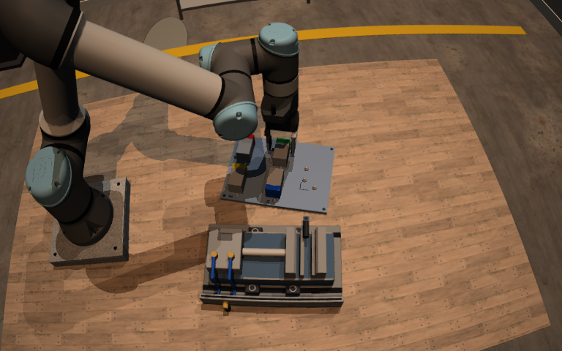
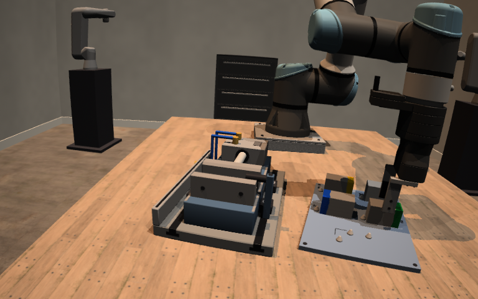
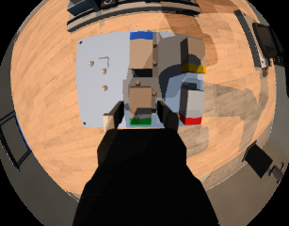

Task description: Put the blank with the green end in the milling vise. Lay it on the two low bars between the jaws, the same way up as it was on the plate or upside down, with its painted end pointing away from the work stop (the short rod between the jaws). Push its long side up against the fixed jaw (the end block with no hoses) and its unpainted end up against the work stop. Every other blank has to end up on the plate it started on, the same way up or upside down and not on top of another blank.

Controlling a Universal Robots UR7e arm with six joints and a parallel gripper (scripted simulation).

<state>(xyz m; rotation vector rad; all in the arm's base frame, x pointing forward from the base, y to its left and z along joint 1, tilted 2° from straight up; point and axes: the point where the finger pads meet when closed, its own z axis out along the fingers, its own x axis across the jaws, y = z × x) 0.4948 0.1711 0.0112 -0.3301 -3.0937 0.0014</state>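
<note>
Now: hand 3 cm above the green-ended blank. From my hand the other things lie so: red-ended blank: 9 cm behind, 3 cm below, 2 cm to the left; grey plate: 6 cm below, 4 cm to the right, 1 cm behind; blue-ended blank: 9 cm to the right, 3 cm below, 2 cm behind.
</note>
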